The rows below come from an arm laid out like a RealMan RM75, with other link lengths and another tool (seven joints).
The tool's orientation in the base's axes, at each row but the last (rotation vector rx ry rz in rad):
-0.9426, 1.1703, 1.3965
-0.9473, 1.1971, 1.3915
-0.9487, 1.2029, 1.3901
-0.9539, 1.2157, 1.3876
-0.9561, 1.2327, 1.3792
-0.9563, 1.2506, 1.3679
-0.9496, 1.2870, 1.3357
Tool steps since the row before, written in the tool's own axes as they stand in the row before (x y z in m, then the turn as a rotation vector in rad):
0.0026, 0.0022, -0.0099, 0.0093, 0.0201, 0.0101
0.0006, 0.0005, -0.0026, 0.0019, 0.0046, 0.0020
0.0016, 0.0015, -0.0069, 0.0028, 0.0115, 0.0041
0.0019, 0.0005, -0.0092, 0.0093, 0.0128, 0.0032
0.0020, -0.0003, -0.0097, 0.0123, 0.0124, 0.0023
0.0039, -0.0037, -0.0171, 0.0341, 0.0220, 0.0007
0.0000, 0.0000, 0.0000, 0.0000, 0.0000, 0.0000
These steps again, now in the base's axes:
-0.0031, -0.0091, -0.0043, -0.0208, 0.0122, -0.0036
-0.0007, -0.0024, -0.0010, -0.0047, 0.0024, -0.0007
-0.0021, -0.0064, -0.0026, -0.0116, 0.0048, 0.0001
-0.0013, -0.0087, -0.0034, -0.0140, 0.0052, -0.0061
-0.0007, -0.0092, -0.0036, -0.0142, 0.0048, -0.0093
0.0017, -0.0164, -0.0070, -0.0276, 0.0071, -0.0289
0.0000, 0.0000, 0.0000, 0.0000, 0.0000, 0.0000

